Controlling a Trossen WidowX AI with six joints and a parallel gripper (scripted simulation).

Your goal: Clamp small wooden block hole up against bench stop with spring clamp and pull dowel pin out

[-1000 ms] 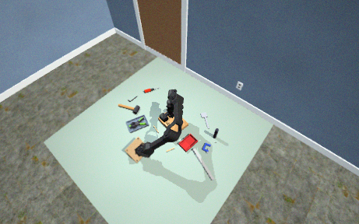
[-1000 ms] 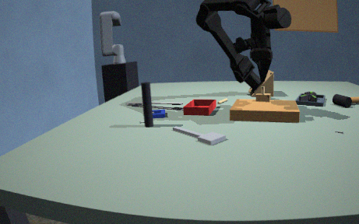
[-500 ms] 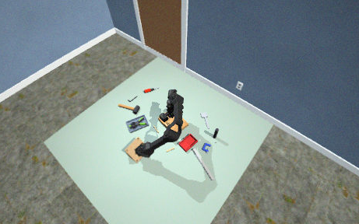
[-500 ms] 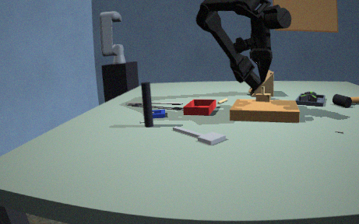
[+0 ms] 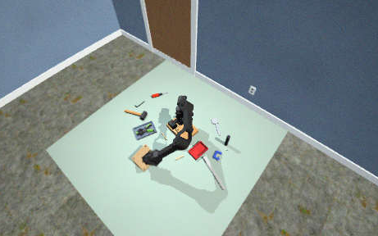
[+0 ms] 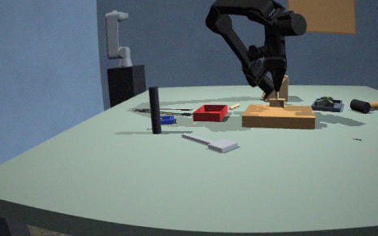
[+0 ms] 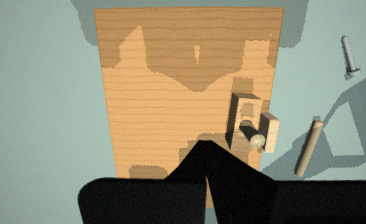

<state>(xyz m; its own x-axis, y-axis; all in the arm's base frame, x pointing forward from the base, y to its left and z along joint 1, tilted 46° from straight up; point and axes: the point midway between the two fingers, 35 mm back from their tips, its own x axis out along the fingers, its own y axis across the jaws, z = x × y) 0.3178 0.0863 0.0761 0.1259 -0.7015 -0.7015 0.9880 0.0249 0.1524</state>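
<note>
Right now my hand is 30 mm past the dowel pin and 60 mm above it. Also, from my hand: wooden board (10 mm ahead, 10 mm to the left, 100 mm below); then screw (160 mm behind, 40 mm to the right, 110 mm below); then small wooden block (40 mm behind, 80 mm below).
</note>
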